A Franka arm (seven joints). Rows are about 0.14 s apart.
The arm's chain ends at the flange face. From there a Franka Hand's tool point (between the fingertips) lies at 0.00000 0.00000 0.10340 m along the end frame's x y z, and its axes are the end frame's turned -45 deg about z.
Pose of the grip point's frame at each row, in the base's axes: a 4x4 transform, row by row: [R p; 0 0 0 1], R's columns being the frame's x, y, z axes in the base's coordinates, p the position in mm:
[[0.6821 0.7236 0.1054 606.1], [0.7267 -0.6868 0.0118 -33.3], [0.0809 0.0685 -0.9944 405.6], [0 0 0 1]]
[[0.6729 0.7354 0.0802 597.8], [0.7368 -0.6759 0.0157 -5.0], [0.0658 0.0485 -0.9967 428.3], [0 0 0 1]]
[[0.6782 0.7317 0.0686 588.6], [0.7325 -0.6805 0.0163 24.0], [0.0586 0.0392 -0.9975 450.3], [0 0 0 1]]
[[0.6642 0.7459 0.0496 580.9], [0.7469 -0.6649 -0.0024 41.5], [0.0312 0.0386 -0.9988 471.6], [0 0 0 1]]
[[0.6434 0.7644 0.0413 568.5], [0.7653 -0.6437 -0.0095 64.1], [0.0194 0.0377 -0.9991 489.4], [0 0 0 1]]
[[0.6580 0.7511 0.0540 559.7], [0.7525 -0.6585 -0.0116 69.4], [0.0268 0.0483 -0.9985 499.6], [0 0 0 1]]
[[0.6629 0.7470 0.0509 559.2], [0.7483 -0.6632 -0.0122 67.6], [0.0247 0.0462 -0.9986 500.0], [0 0 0 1]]
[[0.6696 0.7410 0.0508 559.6], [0.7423 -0.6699 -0.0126 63.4], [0.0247 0.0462 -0.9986 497.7], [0 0 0 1]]
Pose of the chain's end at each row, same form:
[[0.9940 0.0293 0.1054 595.2], [0.0282 -0.9995 0.0118 -34.5], [0.1056 -0.0088 -0.9944 508.4], [0 0 0 1]]
[[0.9958 0.0442 0.0802 589.5], [0.0431 -0.9989 0.0157 -6.6], [0.0808 -0.0122 -0.9967 531.4], [0 0 0 1]]
[[0.9969 0.0378 0.0686 581.5], [0.0368 -0.9991 0.0163 22.3], [0.0692 -0.0137 -0.9975 553.4], [0 0 0 1]]
[[0.9971 0.0578 0.0496 575.8], [0.0580 -0.9983 -0.0024 41.7], [0.0494 0.0052 -0.9988 574.9], [0 0 0 1]]
[[0.9955 0.0856 0.0413 564.2], [0.0860 -0.9963 -0.0095 65.1], [0.0404 0.0129 -0.9991 592.7], [0 0 0 1]]
[[0.9964 0.0658 0.0540 554.1], [0.0665 -0.9977 -0.0116 70.6], [0.0531 0.0152 -0.9985 602.8], [0 0 0 1]]
[[0.9969 0.0595 0.0509 553.9], [0.0602 -0.9981 -0.0122 68.9], [0.0501 0.0152 -0.9986 603.3], [0 0 0 1]]
[[0.9974 0.0505 0.0508 554.3], [0.0512 -0.9986 -0.0126 64.7], [0.0501 0.0152 -0.9986 601.0], [0 0 0 1]]

